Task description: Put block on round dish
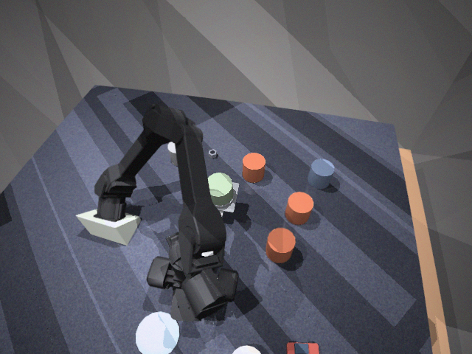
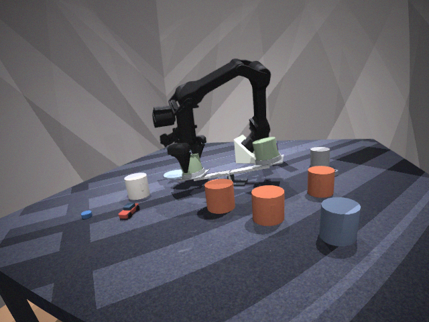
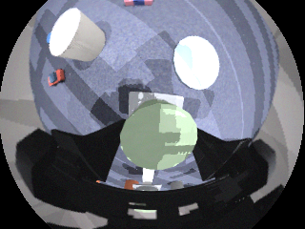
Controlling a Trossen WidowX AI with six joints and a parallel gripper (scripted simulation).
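Right now the pale blue round dish is 11 cm to the right of my gripper tip, 7 cm behind it and 4 cm below it. The rest, counted from my gripper tip: red toy car: 26 cm ahead, 7 cm to the right, 3 cm below; pale block: 1 cm below; white cylinder: 15 cm ahead, 11 cm to the right, 1 cm below.
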